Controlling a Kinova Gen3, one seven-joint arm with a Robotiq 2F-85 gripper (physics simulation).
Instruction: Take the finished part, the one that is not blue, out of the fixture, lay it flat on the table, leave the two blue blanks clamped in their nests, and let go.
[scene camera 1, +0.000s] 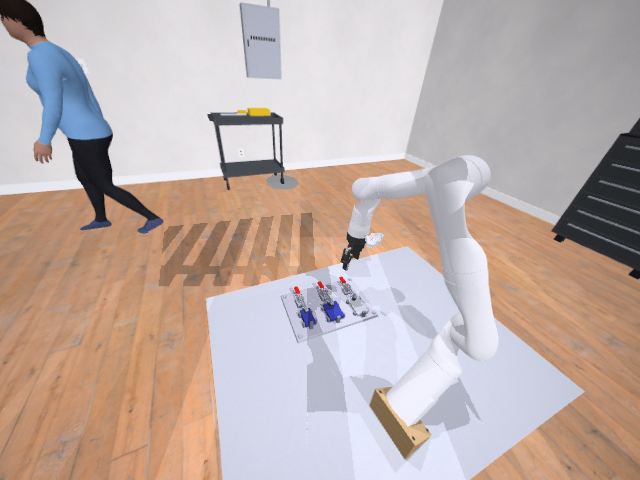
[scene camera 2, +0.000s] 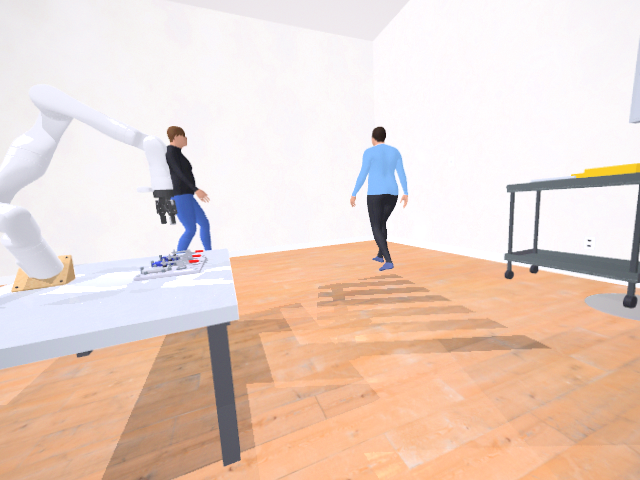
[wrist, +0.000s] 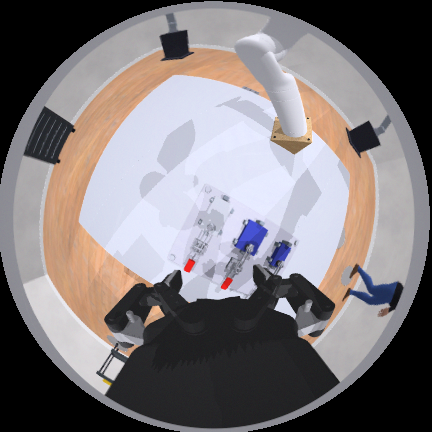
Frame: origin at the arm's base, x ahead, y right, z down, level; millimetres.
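Seen in the pictures: gripper, fingertip midpoint: (scene camera 1: 350, 263) (scene camera 2: 168, 224) (wrist: 216, 275); arm's base, origin of the base link: (scene camera 1: 399, 407) (scene camera 2: 47, 269) (wrist: 294, 128).
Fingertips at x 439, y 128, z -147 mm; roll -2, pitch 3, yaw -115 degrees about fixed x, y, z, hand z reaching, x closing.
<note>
Offsets run from my fingertips to a thing's top centre. "spot": to the spot under its first point. Level surfaces: height alone.
The clear fixture plate (scene camera 1: 316, 332) (wrist: 186, 238) lies on the table {dz +208 mm} (scene camera 1: 248, 372) (scene camera 2: 103, 315). A small blue blank {dx -27, dy -201, dz +167 mm} (scene camera 1: 307, 317) (wrist: 280, 253) and a larger blue blank {dx -46, dy -93, dz +172 mm} (scene camera 1: 333, 311) (wrist: 251, 236) sit in two nests. The finished part {dx -66, dy +15, dz +178 mm} (scene camera 1: 357, 305) looks pale grey in the nest at the right end in scene camera 1; its outline is hard to tell from the plate in the wrist view. My gripper (scene camera 1: 345, 267) (scene camera 2: 168, 223) (wrist: 216, 275) is open and empty. It points down, above the red-handle side of the fixture and apart from it.
Toggle clamps with red handles {spot: dx +102, dy -188, dz +154 mm} (scene camera 1: 296, 290) {spot: dx +89, dy -77, dz +157 mm} (scene camera 1: 320, 284) {spot: dx +70, dy +30, dz +163 mm} (scene camera 1: 342, 280) stand behind the nests. My arm's wooden base block (scene camera 1: 395, 423) (wrist: 291, 135) is on the table. A person in blue (scene camera 1: 67, 98) (scene camera 2: 382, 170), a person in black (scene camera 2: 180, 170) and a cart (scene camera 1: 250, 119) are beyond the table.
</note>
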